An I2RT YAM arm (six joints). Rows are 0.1 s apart.
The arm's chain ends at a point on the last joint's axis. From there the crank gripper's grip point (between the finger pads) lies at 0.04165 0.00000 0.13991 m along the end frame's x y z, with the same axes.
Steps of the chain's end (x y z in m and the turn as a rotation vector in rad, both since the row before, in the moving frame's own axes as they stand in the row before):
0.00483 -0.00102 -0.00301 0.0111 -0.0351 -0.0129
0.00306 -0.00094 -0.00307 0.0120 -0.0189 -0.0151
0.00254 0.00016 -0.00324 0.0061 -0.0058 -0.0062
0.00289 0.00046 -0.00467 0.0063 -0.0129 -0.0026
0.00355 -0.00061 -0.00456 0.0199 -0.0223 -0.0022
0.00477 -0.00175 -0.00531 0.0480 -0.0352 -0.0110
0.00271 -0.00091 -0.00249 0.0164 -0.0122 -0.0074
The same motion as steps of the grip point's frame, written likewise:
-0.00012 -0.00309 -0.00165 0.0111 -0.0351 -0.0129
0.00039 -0.00323 -0.00232 0.0120 -0.0189 -0.0151
0.00172 -0.00095 -0.00300 0.0061 -0.0058 -0.0062
0.00108 -0.00053 -0.00415 0.0063 -0.0129 -0.0026
0.00042 -0.00349 -0.00369 0.0199 -0.0223 -0.0022
-0.00022 -0.00893 -0.00410 0.0480 -0.0352 -0.0110
0.00099 -0.00351 -0.00201 0.0164 -0.0122 -0.0074

